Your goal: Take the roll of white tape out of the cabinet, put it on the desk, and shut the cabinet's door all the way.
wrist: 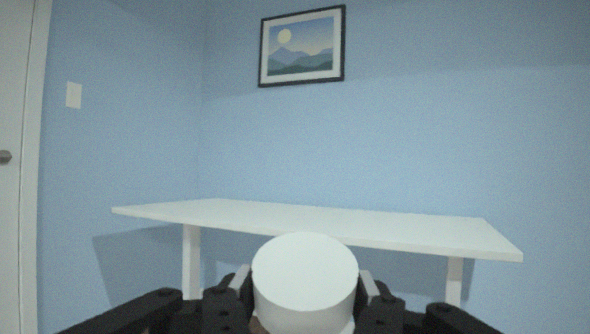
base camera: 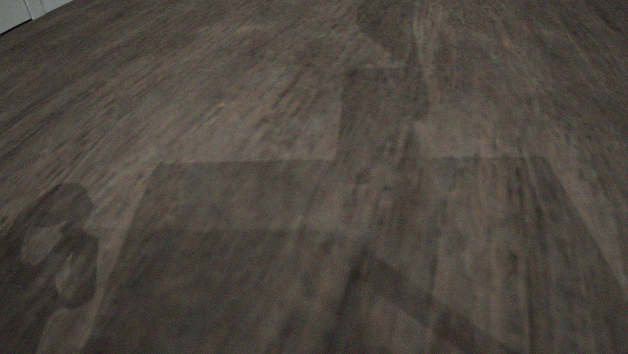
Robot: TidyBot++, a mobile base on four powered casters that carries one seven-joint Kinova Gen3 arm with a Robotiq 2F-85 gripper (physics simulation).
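Frame: origin at the arm's base, x right, y back, z down, level; metres.
Seen in the pictures: gripper, fingertip midpoint: [wrist: 304, 286].
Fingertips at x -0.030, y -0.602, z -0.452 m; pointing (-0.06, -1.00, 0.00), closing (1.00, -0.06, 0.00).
Observation:
Offsets run from my fingertips to a thing's top centre. "spot": to the spot under its first point. Level surfaces: height alone.
My gripper [wrist: 304, 286] is shut on the roll of white tape @[dy +0.004, dx +0.000, dz -0.026 m] [wrist: 305, 272], with one finger on each side of it, at the bottom middle of the wrist view. The roll shows as a white disc with a smooth side wall. The white desk @[dz +0.129 m] [wrist: 400, 231] stands beyond the gripper against the blue wall, and its top surface is seen from slightly above. The roll is on the near side of the desk and overlaps its front edge in the view. The cabinet and its door do not show in either view.
A white room door [wrist: 12, 240] with a handle @[spot: dy -0.813, dx -1.195, dz -0.071 m] [wrist: 4, 157] is at the far left. A light switch @[dy -1.111, dx -1.167, dz -0.429 m] [wrist: 73, 95] and a framed picture [wrist: 302, 46] are on the walls. The desk's legs [wrist: 191, 260] [wrist: 453, 280] stand below its top. Shadows fall across the brown floor @[dz +0.848 m] [base camera: 280, 125].

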